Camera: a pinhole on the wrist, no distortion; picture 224 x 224 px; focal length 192.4 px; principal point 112.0 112.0 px. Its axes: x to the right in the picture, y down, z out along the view. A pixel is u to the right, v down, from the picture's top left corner.
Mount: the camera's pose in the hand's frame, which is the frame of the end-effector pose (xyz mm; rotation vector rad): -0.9 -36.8 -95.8 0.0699 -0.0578 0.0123
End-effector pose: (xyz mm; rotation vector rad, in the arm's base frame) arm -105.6 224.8 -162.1 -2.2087 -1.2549 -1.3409
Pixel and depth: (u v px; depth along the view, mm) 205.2 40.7 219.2
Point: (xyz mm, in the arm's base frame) -118.2 427.3 -177.0
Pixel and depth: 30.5 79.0 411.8
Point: -76.5 381.3 -511.8
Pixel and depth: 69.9 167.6 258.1
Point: -9.1 273.2 -305.9
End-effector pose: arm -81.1 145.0 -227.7 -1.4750 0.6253 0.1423
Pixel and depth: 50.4 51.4 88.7
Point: -80.2 135.5 -148.6
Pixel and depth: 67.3 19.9 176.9
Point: -40.2 212.0 -87.7
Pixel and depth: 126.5 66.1 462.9
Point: 117.9 463.5 -84.8
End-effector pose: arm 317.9 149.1 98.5 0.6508 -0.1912 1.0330
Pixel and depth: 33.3 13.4 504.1
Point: 534.9 -355.6 160.0
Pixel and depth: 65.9 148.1 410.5
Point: 292.3 -120.9 297.5
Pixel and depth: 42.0 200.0 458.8
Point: 154.2 -161.5 360.5
